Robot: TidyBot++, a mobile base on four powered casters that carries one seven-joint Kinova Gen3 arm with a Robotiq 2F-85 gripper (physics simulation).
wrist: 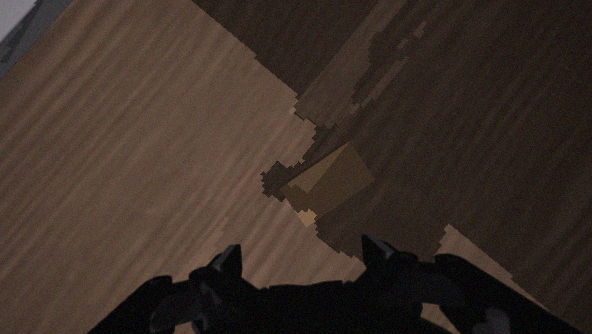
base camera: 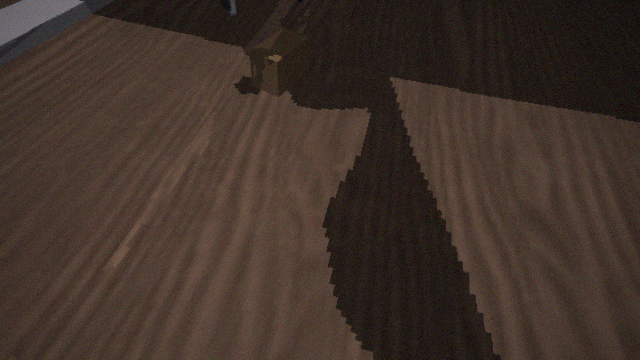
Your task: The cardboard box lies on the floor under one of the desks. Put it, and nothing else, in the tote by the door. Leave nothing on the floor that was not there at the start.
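Frame: origin at the arm's base, x ahead, y left, z up, level; centimetres.
Seen in the pictures: gripper, between the fingertips: (wrist: 302, 253) (base camera: 267, 6).
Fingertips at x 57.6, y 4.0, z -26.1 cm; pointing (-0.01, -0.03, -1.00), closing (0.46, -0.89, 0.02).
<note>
Offsets run from my fingertips to a thing's middle. "*": to the spot under its first point.
The cardboard box @[dx +5.1, dy -1.2, dz -10.6 cm] (base camera: 270, 70) (wrist: 332, 187) is small and tan and sits on the wooden floor at the edge of a dark shadow. It is mostly shaded, with a small bright patch at a near corner. It shows near the top of the base camera view and right of the middle in the wrist view. My gripper (wrist: 302, 253) is open and empty. In the wrist view its two fingertips are below the box in the picture, apart from it, with the box nearer the right fingertip. The tote does not show in either view.
A white and grey wall base @[* dx +13.6, dy +37.1, dz -11.1 cm] (base camera: 42, 22) (wrist: 22, 35) runs along the top left. A wide dark shadow covers the floor behind and to the right of the box. A small grey tip shows at the top edge of the base camera view; I cannot tell what it belongs to.
</note>
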